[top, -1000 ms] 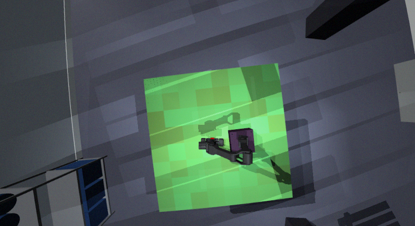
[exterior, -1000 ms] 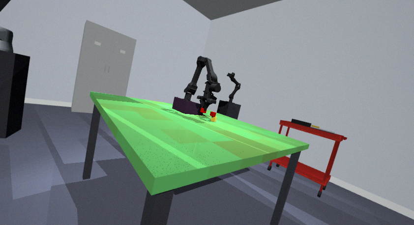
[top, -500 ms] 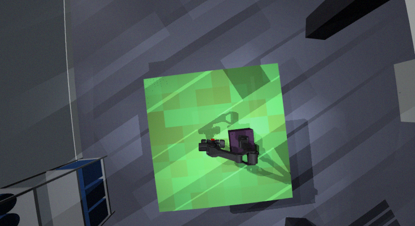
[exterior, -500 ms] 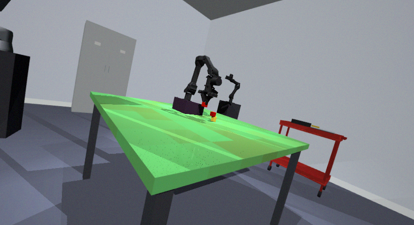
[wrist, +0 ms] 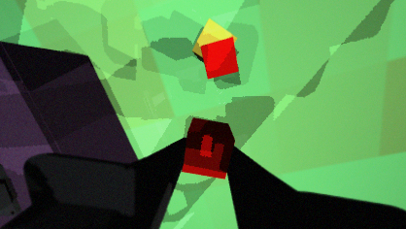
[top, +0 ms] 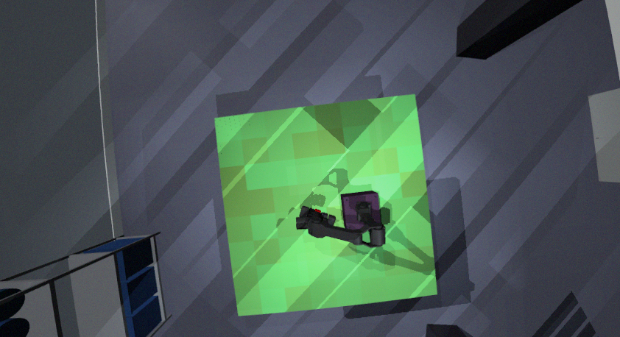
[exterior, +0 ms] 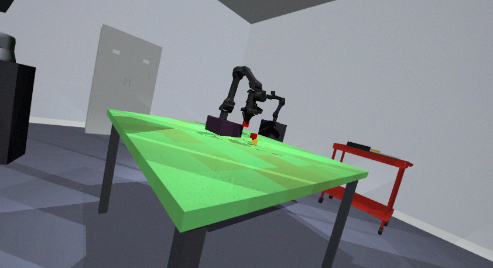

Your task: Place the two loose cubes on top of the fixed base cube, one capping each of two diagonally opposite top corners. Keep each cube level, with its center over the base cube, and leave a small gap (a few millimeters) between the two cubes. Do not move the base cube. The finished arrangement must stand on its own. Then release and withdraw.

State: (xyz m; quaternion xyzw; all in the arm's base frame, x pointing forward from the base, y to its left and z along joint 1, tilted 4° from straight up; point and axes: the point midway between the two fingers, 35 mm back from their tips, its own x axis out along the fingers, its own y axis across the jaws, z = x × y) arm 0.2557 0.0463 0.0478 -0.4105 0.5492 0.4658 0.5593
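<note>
My gripper tip is 100 mm above the yellow base cube, 90 mm to the right of it and 10 mm short of it.
</note>
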